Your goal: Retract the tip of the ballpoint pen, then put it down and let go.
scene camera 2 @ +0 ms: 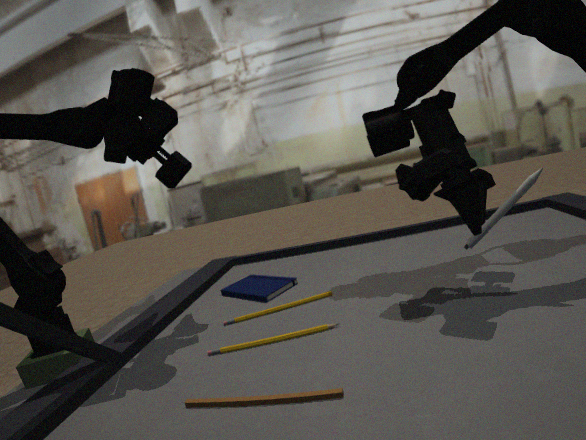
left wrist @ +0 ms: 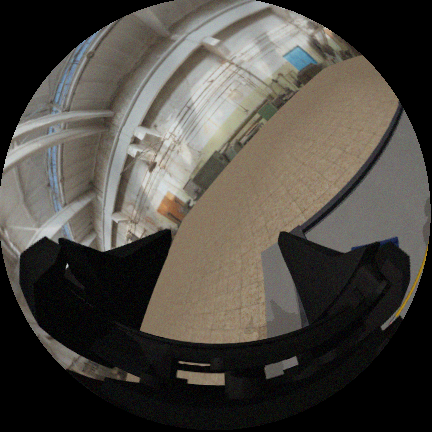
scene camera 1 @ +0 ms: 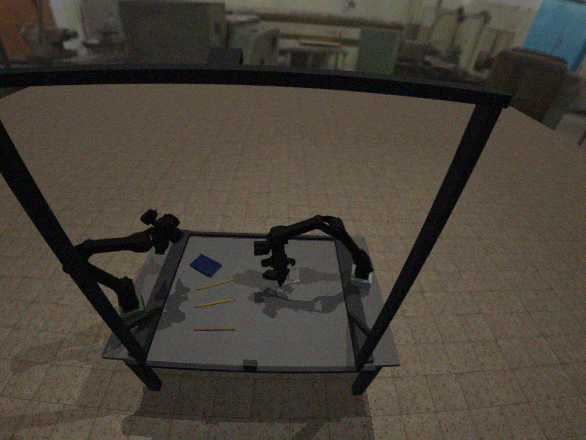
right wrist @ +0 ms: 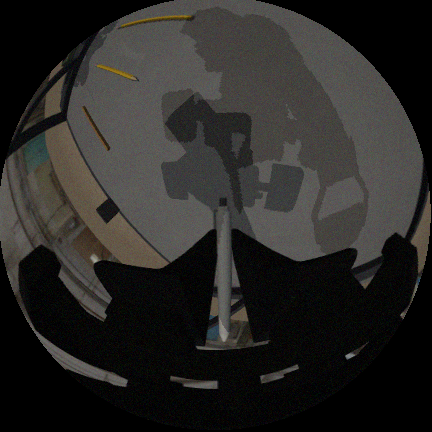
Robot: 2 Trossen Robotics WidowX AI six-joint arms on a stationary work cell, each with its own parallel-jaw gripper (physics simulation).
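Seen in the pictures: left gripper, fingertip midpoint: (scene camera 2: pixel 159 152) (left wrist: pixel 226 236); right gripper, fingertip midpoint: (scene camera 2: pixel 479 234) (scene camera 1: pixel 281 285) (right wrist: pixel 223 234); left arm's base, link origin: (scene camera 2: pixel 54 346) (scene camera 1: pixel 130 305); right arm's base, link origin: (scene camera 1: pixel 361 273).
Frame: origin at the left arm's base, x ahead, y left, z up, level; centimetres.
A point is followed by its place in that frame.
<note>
The ballpoint pen (scene camera 2: pixel 507 207) @[x 65.4, y -28.3, z 7.9 cm] (right wrist: pixel 224 270) @[x 64.4, y -26.0, z 6.7 cm] is pale grey with a dark button end and a pointed other end. In scene camera 2 it slants, pointed end up at the right, dark end low by the fingertips. My right gripper (scene camera 2: pixel 478 232) @[x 63.1, y -24.9, z 4.5 cm] (right wrist: pixel 223 234) @[x 63.1, y -24.9, z 4.5 cm] (scene camera 1: pixel 282 284) @[x 63.1, y -24.9, z 4.5 cm] is shut on the pen and holds it above the table. In the right wrist view the dark end points out past the fingertips and the pointed end lies back toward the palm. Whether a tip sticks out is too small to tell. My left gripper (left wrist: pixel 226 236) @[x 25.9, y 17.8, z 28.2 cm] is open and empty, raised over the table's left side.
A blue notebook (scene camera 1: pixel 205 265) @[x 37.8, y 9.1, z -2.8 cm] (scene camera 2: pixel 259 288) @[x 37.8, y 6.7, z -2.8 cm], two yellow pencils (scene camera 1: pixel 215 284) @[x 38.3, y -4.2, z -3.4 cm] (scene camera 2: pixel 278 308) @[x 38.3, y -4.3, z -3.5 cm] (scene camera 1: pixel 214 303) @[x 34.1, y -14.1, z -3.4 cm] (scene camera 2: pixel 272 340) @[x 34.4, y -14.3, z -3.6 cm] and an orange-brown stick (scene camera 1: pixel 214 329) @[x 29.5, y -26.4, z -3.4 cm] (scene camera 2: pixel 264 398) @[x 30.1, y -26.6, z -3.3 cm] lie on the left half of the table. Dark frame posts (scene camera 1: pixel 435 210) @[x 72.5, y -68.7, z 75.5 cm] rise at the table's sides.
</note>
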